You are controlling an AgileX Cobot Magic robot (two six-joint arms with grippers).
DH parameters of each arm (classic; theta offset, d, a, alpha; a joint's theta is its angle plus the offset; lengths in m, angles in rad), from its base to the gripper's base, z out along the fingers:
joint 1: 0 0.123 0 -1.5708
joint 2: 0.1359 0 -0.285 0
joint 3: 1.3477 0 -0.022 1.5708
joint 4: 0 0.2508 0 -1.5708
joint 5: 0 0 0.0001 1.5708
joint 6: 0 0.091 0 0
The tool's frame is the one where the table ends.
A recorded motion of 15 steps. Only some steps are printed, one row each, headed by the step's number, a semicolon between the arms.
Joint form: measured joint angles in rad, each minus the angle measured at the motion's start. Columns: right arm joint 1, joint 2, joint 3, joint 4, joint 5, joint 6; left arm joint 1, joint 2, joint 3, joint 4, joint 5, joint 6.
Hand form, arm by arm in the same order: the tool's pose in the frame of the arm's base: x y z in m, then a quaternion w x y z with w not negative. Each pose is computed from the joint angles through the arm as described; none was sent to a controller.
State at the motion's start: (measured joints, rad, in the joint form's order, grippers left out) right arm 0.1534 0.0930 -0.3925 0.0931 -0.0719 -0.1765; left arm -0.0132 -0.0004 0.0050 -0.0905 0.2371 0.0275
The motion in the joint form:
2: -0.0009 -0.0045 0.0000 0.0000 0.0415 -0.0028; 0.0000 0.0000 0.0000 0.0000 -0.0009 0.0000
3: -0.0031 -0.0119 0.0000 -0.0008 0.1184 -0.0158; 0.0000 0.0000 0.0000 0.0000 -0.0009 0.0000
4: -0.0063 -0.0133 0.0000 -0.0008 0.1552 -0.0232; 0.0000 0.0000 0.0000 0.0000 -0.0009 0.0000
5: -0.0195 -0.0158 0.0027 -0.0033 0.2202 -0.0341; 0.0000 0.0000 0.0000 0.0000 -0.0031 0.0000
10: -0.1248 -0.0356 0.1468 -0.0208 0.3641 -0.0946; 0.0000 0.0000 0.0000 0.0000 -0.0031 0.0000
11: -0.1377 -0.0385 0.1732 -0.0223 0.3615 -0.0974; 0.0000 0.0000 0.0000 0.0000 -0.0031 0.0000
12: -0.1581 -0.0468 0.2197 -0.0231 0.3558 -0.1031; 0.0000 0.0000 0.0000 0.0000 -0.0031 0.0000
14: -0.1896 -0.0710 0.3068 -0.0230 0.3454 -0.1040; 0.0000 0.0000 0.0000 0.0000 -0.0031 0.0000
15: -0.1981 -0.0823 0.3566 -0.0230 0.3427 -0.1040; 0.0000 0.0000 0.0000 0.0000 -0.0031 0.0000
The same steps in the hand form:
2: 0.0284 0.0041 0.3395 0.83894 -0.06355 0.53983 0.02703; 0.0556 -0.0027 0.1902 0.65035 -0.01106 0.75888 -0.03201
3: 0.0293 0.0048 0.3333 0.81979 -0.07320 0.56755 0.02181; 0.0556 -0.0027 0.1902 0.65035 -0.01106 0.75888 -0.03201
4: 0.0301 0.0052 0.3302 0.80966 -0.07762 0.58146 0.01819; 0.0556 -0.0027 0.1902 0.65035 -0.01106 0.75888 -0.03201
5: 0.0316 0.0055 0.3238 0.79033 -0.08330 0.60693 0.00885; 0.0556 -0.0027 0.1904 0.65118 -0.01112 0.75817 -0.03198
10: 0.0466 0.0032 0.2656 0.69941 -0.08919 0.70713 -0.05330; 0.0556 -0.0027 0.1904 0.65118 -0.01112 0.75817 -0.03198
11: 0.0484 0.0026 0.2573 0.69145 -0.08663 0.71481 -0.05870; 0.0556 -0.0027 0.1904 0.65118 -0.01112 0.75817 -0.03198
12: 0.0509 0.0015 0.2429 0.67886 -0.08244 0.72656 -0.06678; 0.0556 -0.0027 0.1904 0.65118 -0.01112 0.75817 -0.03198
14: 0.0535 -0.0002 0.2161 0.65841 -0.07236 0.74538 -0.07533; 0.0556 -0.0027 0.1904 0.65118 -0.01112 0.75817 -0.03198
15: 0.0547 -0.0007 0.2002 0.64469 -0.06997 0.75740 -0.07633; 0.0556 -0.0027 0.1904 0.65118 -0.01112 0.75817 -0.03198

